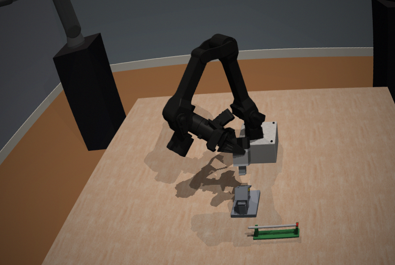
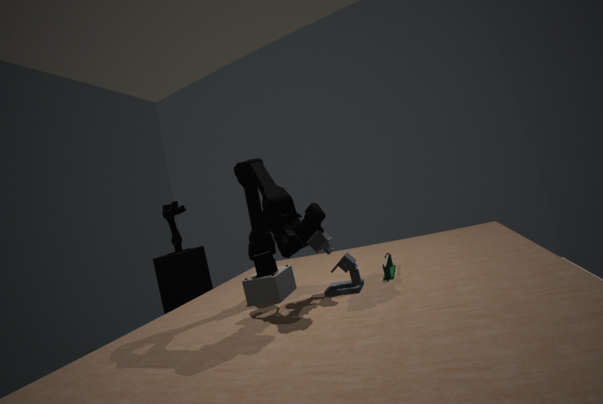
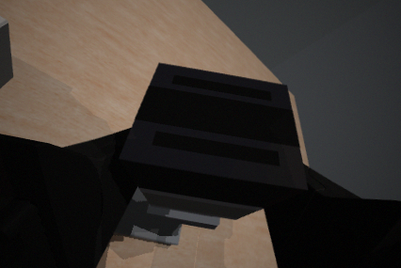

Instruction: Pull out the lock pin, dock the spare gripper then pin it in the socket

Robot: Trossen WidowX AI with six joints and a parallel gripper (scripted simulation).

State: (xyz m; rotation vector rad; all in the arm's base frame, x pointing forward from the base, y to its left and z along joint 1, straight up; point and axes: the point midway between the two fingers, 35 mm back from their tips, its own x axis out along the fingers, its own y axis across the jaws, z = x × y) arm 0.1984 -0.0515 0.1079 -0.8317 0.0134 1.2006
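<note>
The green cradle is 20 cm ahead of my gripper tip, 16 cm below it and 7 cm to the left of it. From my gripper tip the other things lie so: grey mount 13 cm below, 7 cm ahead, 2 cm to the right; then spare gripper 2 cm to the right, 1 cm below.
</note>
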